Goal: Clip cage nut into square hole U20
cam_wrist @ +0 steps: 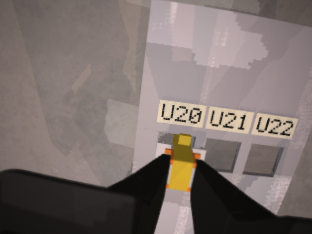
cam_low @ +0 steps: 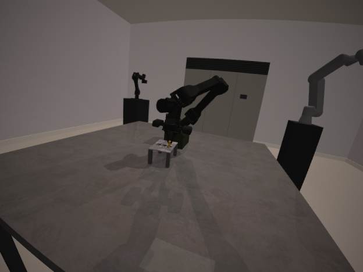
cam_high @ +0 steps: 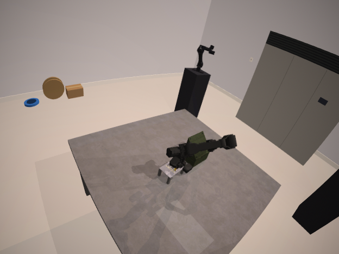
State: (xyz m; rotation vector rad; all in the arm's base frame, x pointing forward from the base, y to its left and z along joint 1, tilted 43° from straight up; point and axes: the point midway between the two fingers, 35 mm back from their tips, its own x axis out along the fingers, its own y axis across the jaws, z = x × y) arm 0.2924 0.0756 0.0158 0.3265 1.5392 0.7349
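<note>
Now: gripper tip 10 mm above the yellow cage nut.
</note>
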